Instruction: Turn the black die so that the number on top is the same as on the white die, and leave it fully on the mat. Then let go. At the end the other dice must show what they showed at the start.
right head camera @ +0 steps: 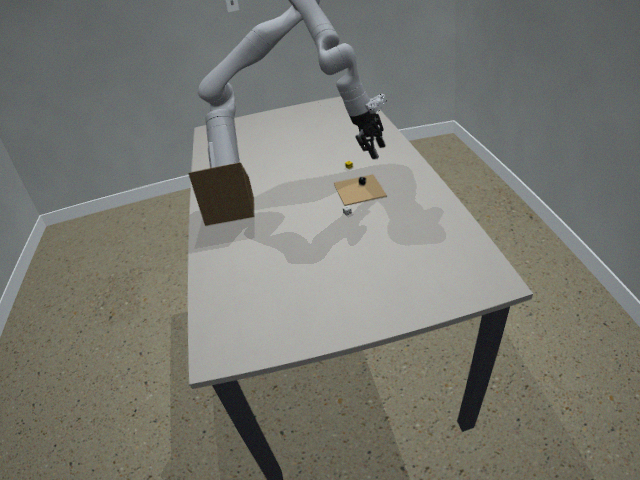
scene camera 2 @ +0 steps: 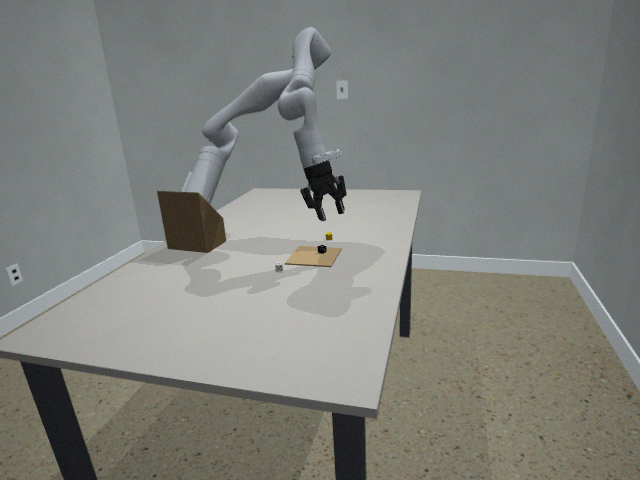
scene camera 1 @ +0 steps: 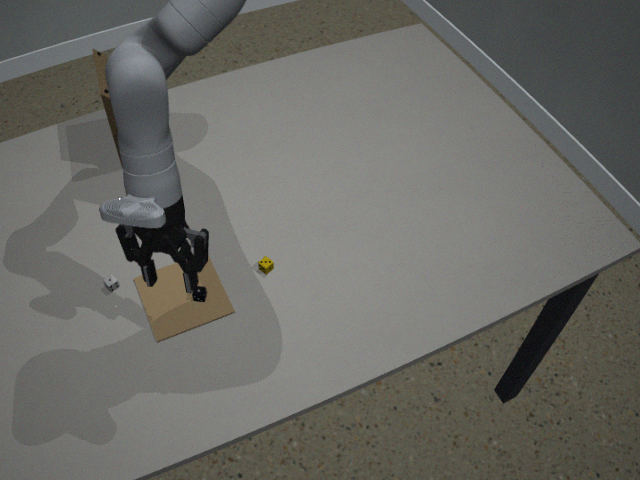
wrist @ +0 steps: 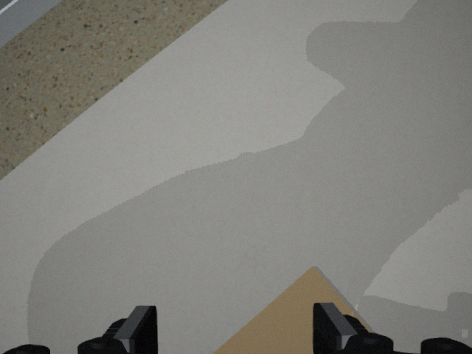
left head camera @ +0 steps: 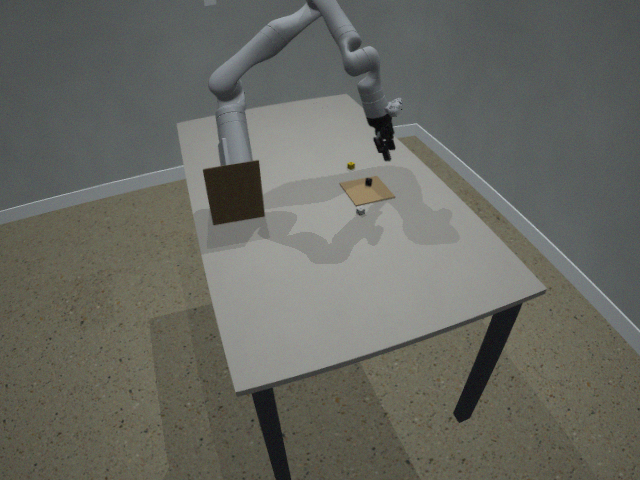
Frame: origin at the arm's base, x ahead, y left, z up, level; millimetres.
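Where they show: gripper, fingertip midpoint: [right head camera: 379, 152] [scene camera 2: 332, 217] [scene camera 1: 171, 286] [wrist: 235, 330] [left head camera: 390, 154]; arm's base, link origin: [right head camera: 226, 172] [scene camera 2: 195, 203] [left head camera: 238, 170].
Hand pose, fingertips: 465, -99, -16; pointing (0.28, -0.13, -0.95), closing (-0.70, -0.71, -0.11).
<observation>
Things, the pixels of their top centre, and the offset from my fingertips, as dx, dy, dz.
- black die, top centre: [scene camera 1: 198, 290] [scene camera 2: 321, 246] [right head camera: 362, 178] [left head camera: 368, 179] -45, +50, -108
- tan mat, top centre: [scene camera 1: 182, 294] [scene camera 2: 314, 255] [right head camera: 359, 188] [left head camera: 366, 189] -66, +25, -128
- white die, top centre: [scene camera 1: 109, 280] [scene camera 2: 278, 263] [right head camera: 346, 207] [left head camera: 360, 208] -148, -78, -112
- yellow die, top centre: [scene camera 1: 265, 261] [scene camera 2: 328, 233] [right head camera: 348, 162] [left head camera: 351, 163] -43, +178, -112
The black die [left head camera: 368, 181] [right head camera: 362, 180] [scene camera 1: 199, 293] [scene camera 2: 322, 249] rests on the tan mat [left head camera: 369, 196] [right head camera: 361, 195] [scene camera 1: 168, 322] [scene camera 2: 305, 258] [wrist: 290, 310]; its top number is too small to read surely. The white die [left head camera: 360, 211] [right head camera: 347, 210] [scene camera 1: 110, 283] [scene camera 2: 279, 267] lies on the table beside the mat, with what looks like one pip on top in scene camera 1. My gripper [left head camera: 388, 151] [right head camera: 377, 150] [scene camera 1: 170, 287] [scene camera 2: 331, 215] [wrist: 235, 330] is open and empty, high above the table, apart from the black die. No die shows in the wrist view.
The yellow die [left head camera: 351, 165] [right head camera: 348, 164] [scene camera 1: 265, 264] [scene camera 2: 328, 236] lies on the table off the mat, opposite the white die's side. A brown wedge-shaped block [left head camera: 235, 193] [right head camera: 224, 196] [scene camera 2: 186, 222] stands by the arm's base. The arm's shadow crosses the mat.
</observation>
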